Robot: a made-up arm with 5 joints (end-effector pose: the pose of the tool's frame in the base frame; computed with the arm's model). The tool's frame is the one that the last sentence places.
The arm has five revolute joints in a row. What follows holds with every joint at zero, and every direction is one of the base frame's. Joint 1 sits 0.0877 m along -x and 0.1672 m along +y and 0.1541 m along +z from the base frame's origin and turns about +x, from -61.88 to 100.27 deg. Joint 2 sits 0.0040 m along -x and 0.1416 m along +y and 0.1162 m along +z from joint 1 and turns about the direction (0.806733, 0.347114, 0.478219), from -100.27 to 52.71 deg. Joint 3 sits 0.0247 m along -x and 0.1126 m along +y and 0.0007 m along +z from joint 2 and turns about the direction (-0.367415, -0.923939, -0.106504), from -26.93 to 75.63 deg. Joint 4 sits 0.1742 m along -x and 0.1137 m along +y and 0.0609 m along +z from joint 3 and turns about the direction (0.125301, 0.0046, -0.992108), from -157.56 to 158.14 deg. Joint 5 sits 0.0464 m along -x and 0.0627 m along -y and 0.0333 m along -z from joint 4 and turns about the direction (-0.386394, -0.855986, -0.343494), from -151.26 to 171.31 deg. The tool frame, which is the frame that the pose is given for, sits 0.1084 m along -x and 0.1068 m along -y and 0.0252 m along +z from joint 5; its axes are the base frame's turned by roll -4.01, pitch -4.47 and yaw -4.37 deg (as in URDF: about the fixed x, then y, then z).
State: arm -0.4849 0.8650 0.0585 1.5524 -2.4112
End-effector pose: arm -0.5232 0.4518 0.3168 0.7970 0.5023 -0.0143 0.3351
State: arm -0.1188 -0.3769 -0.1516 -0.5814 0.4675
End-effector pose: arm -0.3471 0.3812 0.2666 -0.2717 -0.2260 0.1217 0.9275
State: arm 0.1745 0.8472 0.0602 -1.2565 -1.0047
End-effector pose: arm -0.1062 0.2586 0.4267 0.0985 0.1384 0.8504 0.4980
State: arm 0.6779 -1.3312 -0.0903 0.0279 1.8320
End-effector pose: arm -0.2694 0.4532 0.1362 -0.6160 -0.6226 -0.3850 0.2911
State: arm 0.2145 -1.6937 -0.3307 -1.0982 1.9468
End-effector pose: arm -0.1516 0.3012 0.1516 -0.5469 -0.7212 0.1330 0.4037
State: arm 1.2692 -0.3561 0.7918 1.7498 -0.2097
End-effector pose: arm -0.2479 0.5549 0.5381 0.5131 0.0173 -0.8028 0.3031
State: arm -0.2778 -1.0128 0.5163 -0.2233 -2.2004
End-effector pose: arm -0.2034 0.3141 0.1070 -0.1782 0.5405 -0.2147 0.7938
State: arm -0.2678 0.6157 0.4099 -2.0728 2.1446
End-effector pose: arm -0.1267 0.5062 0.2175 0.5138 -0.7203 0.3014 0.3555
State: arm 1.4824 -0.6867 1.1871 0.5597 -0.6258
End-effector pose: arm -0.2395 0.4322 0.2419 0.3672 -0.2485 -0.4884 0.7516
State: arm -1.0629 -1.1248 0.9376 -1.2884 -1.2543
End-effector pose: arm -0.0782 0.3236 -0.0853 -0.8990 0.2948 -0.3073 0.1020
